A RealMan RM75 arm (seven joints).
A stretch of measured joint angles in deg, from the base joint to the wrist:
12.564 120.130 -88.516 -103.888 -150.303 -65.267 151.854
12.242 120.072 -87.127 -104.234 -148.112 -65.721 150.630
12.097 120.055 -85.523 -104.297 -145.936 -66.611 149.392
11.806 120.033 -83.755 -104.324 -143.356 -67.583 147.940
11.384 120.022 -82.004 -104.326 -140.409 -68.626 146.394
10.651 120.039 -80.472 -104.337 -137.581 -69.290 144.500
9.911 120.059 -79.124 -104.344 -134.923 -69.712 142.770
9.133 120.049 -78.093 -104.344 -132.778 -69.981 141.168
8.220 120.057 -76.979 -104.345 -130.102 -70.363 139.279
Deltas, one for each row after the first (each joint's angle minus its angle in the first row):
-0.322 -0.058 1.389 -0.346 2.191 -0.454 -1.224
-0.467 -0.075 2.993 -0.409 4.367 -1.344 -2.462
-0.758 -0.097 4.761 -0.436 6.947 -2.316 -3.914
-1.180 -0.108 6.512 -0.438 9.894 -3.359 -5.460
-1.913 -0.091 8.044 -0.449 12.722 -4.023 -7.354
-2.653 -0.071 9.392 -0.456 15.380 -4.445 -9.084
-3.431 -0.081 10.423 -0.456 17.525 -4.714 -10.686
-4.344 -0.073 11.537 -0.457 20.201 -5.096 -12.575

